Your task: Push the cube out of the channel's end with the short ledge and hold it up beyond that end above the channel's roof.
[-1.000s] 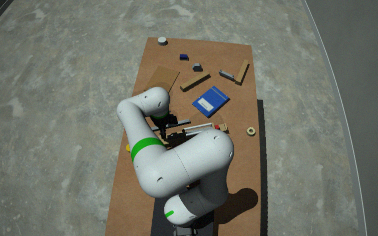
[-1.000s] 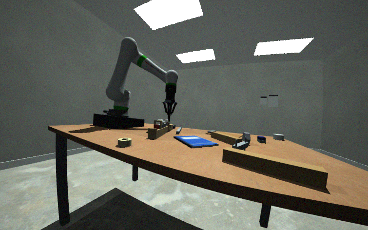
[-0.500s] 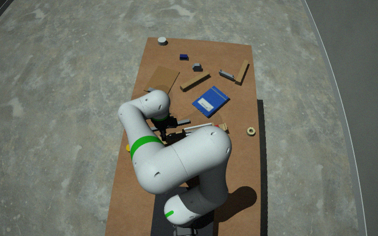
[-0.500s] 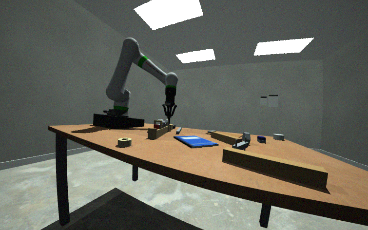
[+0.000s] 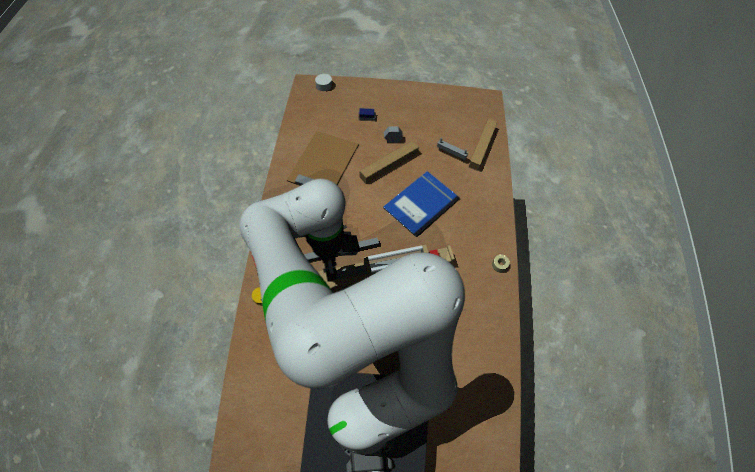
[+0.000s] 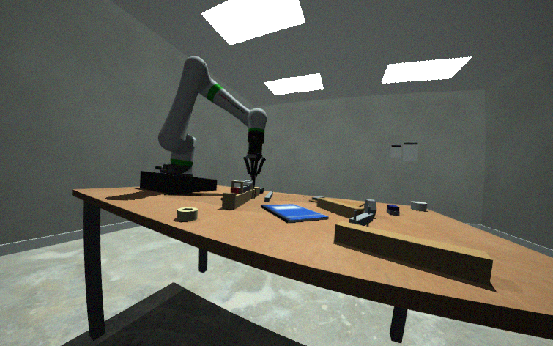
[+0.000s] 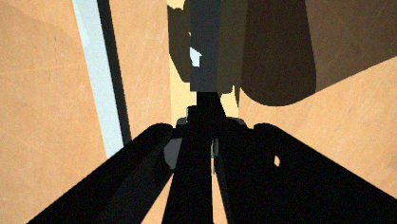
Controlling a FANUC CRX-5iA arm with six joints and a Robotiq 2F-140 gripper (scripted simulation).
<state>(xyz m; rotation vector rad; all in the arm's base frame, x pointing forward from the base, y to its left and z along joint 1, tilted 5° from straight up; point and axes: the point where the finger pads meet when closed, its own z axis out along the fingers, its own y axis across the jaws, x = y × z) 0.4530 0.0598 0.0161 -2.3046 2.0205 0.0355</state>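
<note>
Right now my hand is 40 mm short of the red cube, 300 mm to the left of it and 20 mm above it. The rest, counted from my hand: short grey bar: 30 mm ahead, 220 mm to the right, 30 mm below; then thin pale grey stick: 10 mm ahead, 80 mm to the right, 30 mm below; then wooden channel: 30 mm ahead, 190 mm to the right, 30 mm below.
</note>
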